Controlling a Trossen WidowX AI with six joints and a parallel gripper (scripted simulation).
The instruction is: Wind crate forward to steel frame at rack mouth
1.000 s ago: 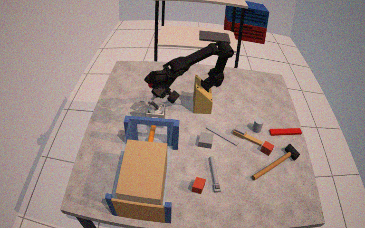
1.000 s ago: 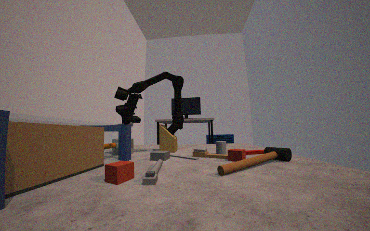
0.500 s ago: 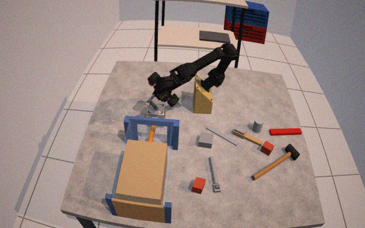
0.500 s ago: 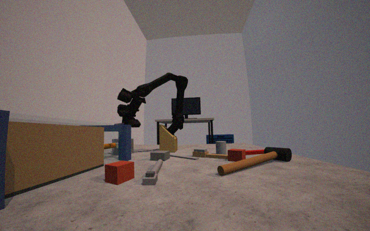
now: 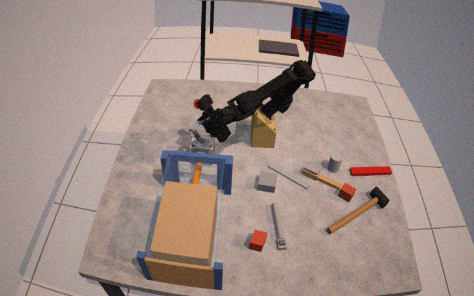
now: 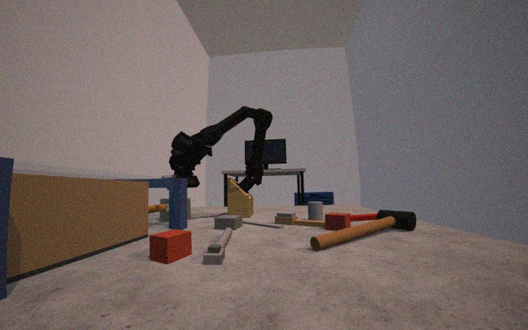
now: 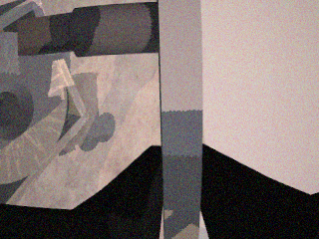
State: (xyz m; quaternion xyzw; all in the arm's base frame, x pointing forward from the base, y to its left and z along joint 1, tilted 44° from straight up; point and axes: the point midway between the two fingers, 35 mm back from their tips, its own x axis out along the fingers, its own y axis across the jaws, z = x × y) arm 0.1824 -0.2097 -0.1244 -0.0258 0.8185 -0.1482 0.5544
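Now: gripper tip 50 mm past the red knob, 10 mm to the right of it and 40 mm below it. Round my gripper tip: grey winch: 10 mm to the left, 140 mm below; then grey crank arm: 10 mm behind, 10 mm to the left, 10 mm above; then blue frame: 180 mm ahead, 20 mm to the left, 70 mm below.
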